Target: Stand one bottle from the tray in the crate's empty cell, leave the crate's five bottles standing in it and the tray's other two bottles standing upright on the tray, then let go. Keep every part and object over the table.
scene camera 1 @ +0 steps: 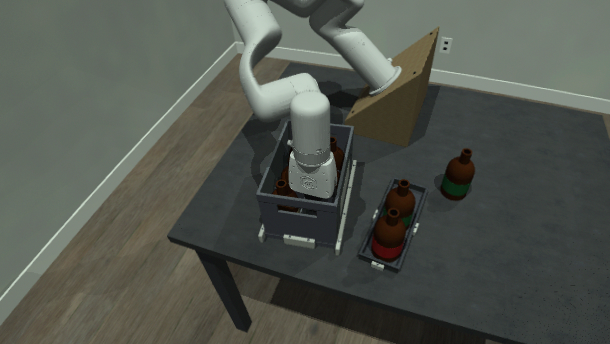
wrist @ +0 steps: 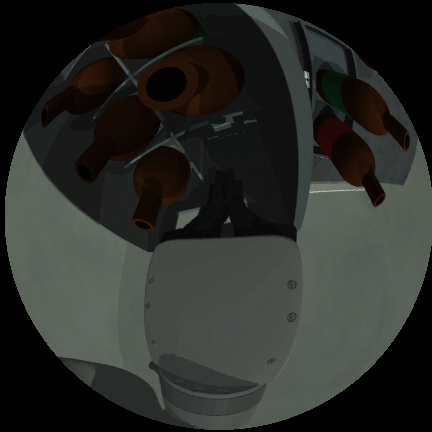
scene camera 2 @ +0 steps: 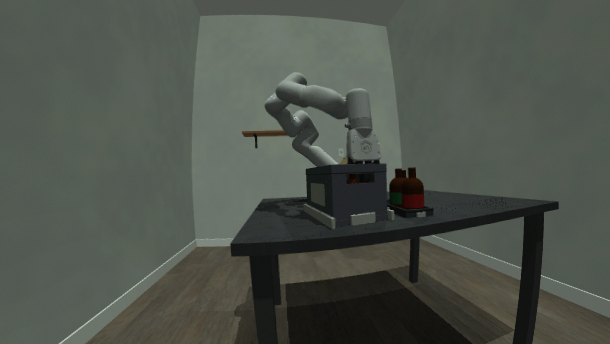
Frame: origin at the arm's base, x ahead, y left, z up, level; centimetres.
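Seen in the pictures: gripper, fingertip midpoint: (wrist: 226, 179); arm's base at its link origin: (scene camera 1: 386, 82).
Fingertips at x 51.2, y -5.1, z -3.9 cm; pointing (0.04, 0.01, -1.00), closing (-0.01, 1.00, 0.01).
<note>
Offsets run from my fingertips to a thing's middle. "*": to the spot under its first point.
My gripper (wrist: 226, 179) is shut and empty, pointing down into the near right cell of the grey crate {dx -9.7, dy -4.9, dz -2.5 cm} (scene camera 1: 300, 225) (scene camera 2: 345, 200) (wrist: 300, 130). Scene cameras hide its tips. Five brown bottles are in the crate. The middle right bottle {dx -10.5, dy -0.2, dz -2.7 cm} (wrist: 220, 80) beside my fingers seems to lean left; I cannot tell contact. The near left bottle (scene camera 1: 286, 196) (wrist: 162, 172) stands. On the tray {* dx -19.6, dy +23.9, dz -10.8 cm} (scene camera 1: 421, 200) (wrist: 306, 47) stand a green-label bottle {dx -10.2, dy +18.7, dz -3.0 cm} (scene camera 1: 401, 201) (wrist: 365, 105) and a red-label bottle {dx -1.0, dy +18.3, dz -3.0 cm} (scene camera 1: 390, 232) (scene camera 2: 413, 189) (wrist: 352, 157). Another green-label bottle {dx -26.5, dy +32.0, dz -3.6 cm} (scene camera 1: 459, 175) stands on the table.
White stops {dx +4.5, dy -2.8, dz -9.8 cm} (scene camera 1: 299, 241) (scene camera 2: 363, 218) edge the crate's base. A brown wedge-shaped mount (scene camera 1: 405, 110) carries the arm behind the crate. The table's front edge (scene camera 1: 300, 273) runs close to the crate and tray. Thin dividers separate the crate's cells.
</note>
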